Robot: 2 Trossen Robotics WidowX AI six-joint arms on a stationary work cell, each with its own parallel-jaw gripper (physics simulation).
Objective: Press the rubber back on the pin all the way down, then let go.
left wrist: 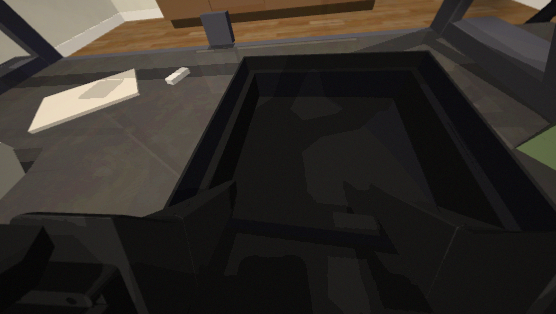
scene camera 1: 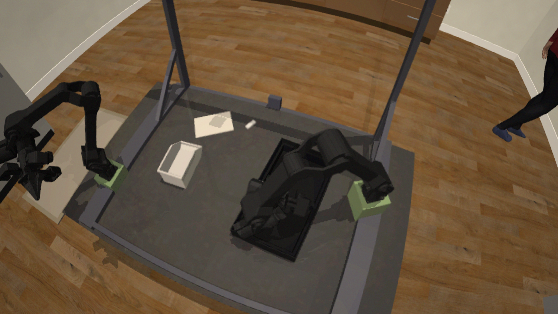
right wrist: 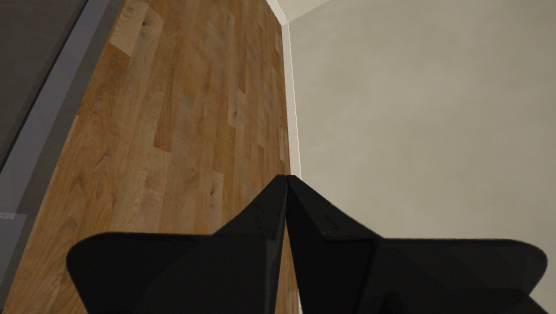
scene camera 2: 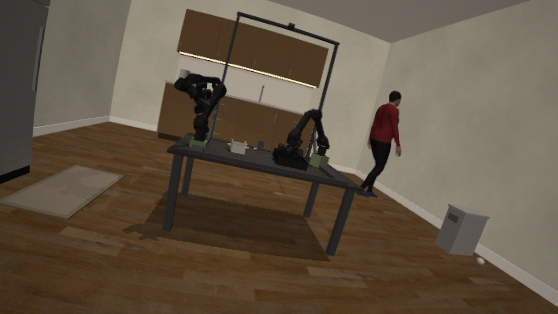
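Observation:
The pin and its rubber back do not show clearly in any view, and I cannot tell whether they are pressed together. The left arm covers part of the table behind the black tray in scene camera 1. My left gripper is open and empty, low over the tray, with its fingers dark against the tray floor. My right gripper is shut and empty, held out past the table's left side, with its fingertips meeting in the right wrist view.
A white open box stands left of the tray. A cream flat panel and a small white block lie behind. A grey block stands at the back edge. Frame posts rise at both sides.

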